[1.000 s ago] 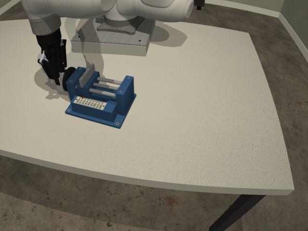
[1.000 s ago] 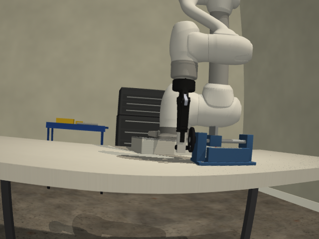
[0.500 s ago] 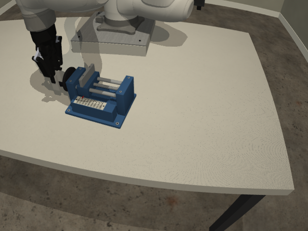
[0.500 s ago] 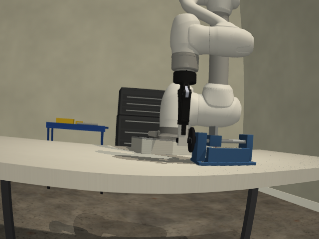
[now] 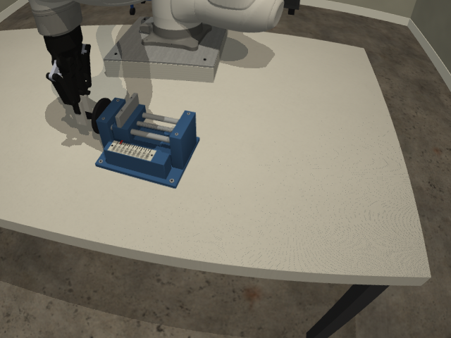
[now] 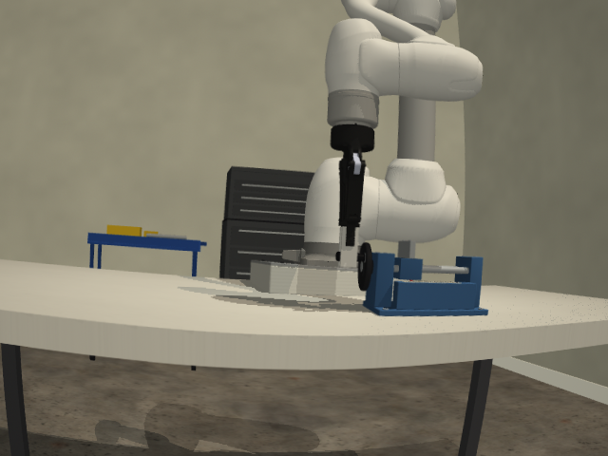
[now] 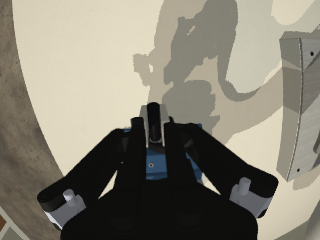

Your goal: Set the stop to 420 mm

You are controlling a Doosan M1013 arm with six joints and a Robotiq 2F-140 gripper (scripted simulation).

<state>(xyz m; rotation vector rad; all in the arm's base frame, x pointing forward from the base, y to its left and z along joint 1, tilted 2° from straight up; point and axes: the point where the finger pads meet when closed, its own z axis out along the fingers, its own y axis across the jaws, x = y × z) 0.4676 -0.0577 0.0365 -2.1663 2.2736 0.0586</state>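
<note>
Now: hand 2 cm to the right of the black handwheel, 2 cm above it and 1 cm past it. Also, from my hand: stop block (11 cm to the left, 2 cm below, 1 cm behind).
</note>
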